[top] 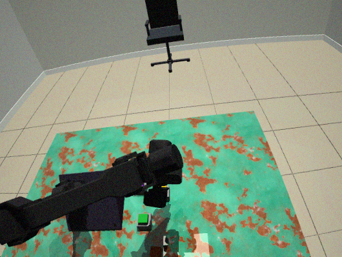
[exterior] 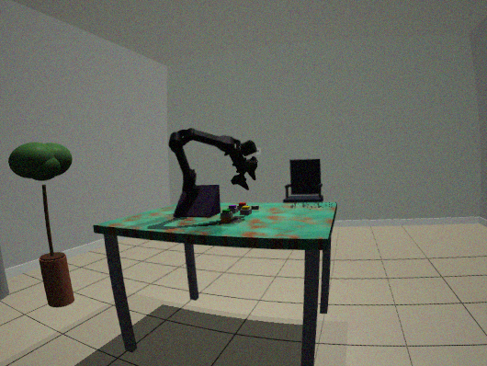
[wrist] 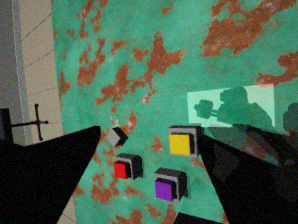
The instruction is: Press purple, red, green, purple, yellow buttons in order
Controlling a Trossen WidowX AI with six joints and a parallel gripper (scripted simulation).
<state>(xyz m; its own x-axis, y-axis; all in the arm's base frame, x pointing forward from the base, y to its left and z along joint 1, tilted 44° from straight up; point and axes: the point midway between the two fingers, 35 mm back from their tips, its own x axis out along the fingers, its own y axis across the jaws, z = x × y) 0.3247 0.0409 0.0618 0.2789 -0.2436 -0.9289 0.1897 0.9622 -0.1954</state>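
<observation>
Now: the purple button 13 cm behind my gripper tip, 12 cm below it and 6 cm to the left of it. Round my gripper tip: yellow button (12 cm below, 4 cm behind, 2 cm to the left); then green button (12 cm below, 11 cm behind, 9 cm to the right); then red button (15 cm to the left, 13 cm below, 11 cm behind).
</observation>
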